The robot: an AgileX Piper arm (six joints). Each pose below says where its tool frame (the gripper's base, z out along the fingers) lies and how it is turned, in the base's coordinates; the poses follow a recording.
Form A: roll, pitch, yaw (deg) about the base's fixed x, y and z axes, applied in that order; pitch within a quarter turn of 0, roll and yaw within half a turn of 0; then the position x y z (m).
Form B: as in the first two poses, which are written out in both.
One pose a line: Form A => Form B
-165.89 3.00 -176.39 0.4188 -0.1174 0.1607 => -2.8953 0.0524 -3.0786 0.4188 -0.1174 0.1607
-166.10 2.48 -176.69 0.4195 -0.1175 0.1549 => -2.8990 0.0433 -3.0838 0.4195 -0.1175 0.1549
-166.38 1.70 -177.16 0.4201 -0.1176 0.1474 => -2.9039 0.0297 -3.0920 0.4201 -0.1176 0.1474
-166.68 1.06 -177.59 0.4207 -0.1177 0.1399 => -2.9091 0.0185 -3.0995 0.4207 -0.1177 0.1399
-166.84 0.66 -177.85 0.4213 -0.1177 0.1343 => -2.9119 0.0115 -3.1041 0.4213 -0.1177 0.1343
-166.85 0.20 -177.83 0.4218 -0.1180 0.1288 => -2.9121 0.0035 -3.1037 0.4218 -0.1180 0.1288
